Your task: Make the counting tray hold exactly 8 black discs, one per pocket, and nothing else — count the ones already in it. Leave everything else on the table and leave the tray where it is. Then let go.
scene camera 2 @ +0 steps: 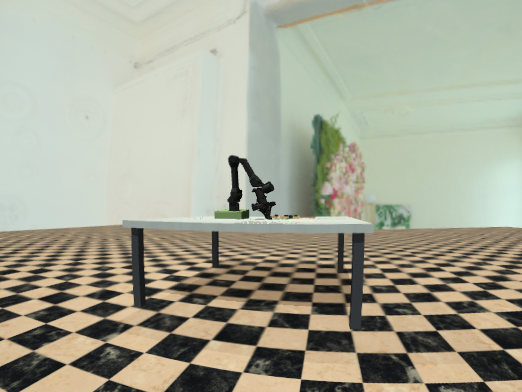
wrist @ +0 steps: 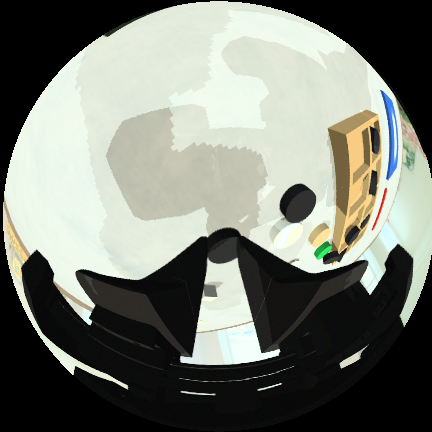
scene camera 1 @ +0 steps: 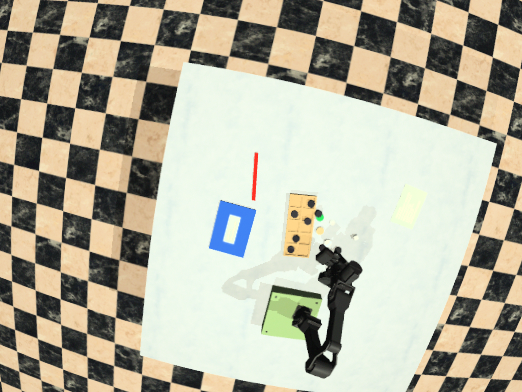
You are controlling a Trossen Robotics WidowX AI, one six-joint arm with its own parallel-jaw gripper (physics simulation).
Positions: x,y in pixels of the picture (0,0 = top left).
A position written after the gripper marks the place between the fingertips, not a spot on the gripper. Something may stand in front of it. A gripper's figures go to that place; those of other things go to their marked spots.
Labels:
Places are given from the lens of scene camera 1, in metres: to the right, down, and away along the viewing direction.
gripper (scene camera 1: 337,252): 0.29, 0.22, 1.44
tan counting tray (scene camera 1: 295,226): 0.13, 0.11, 1.43

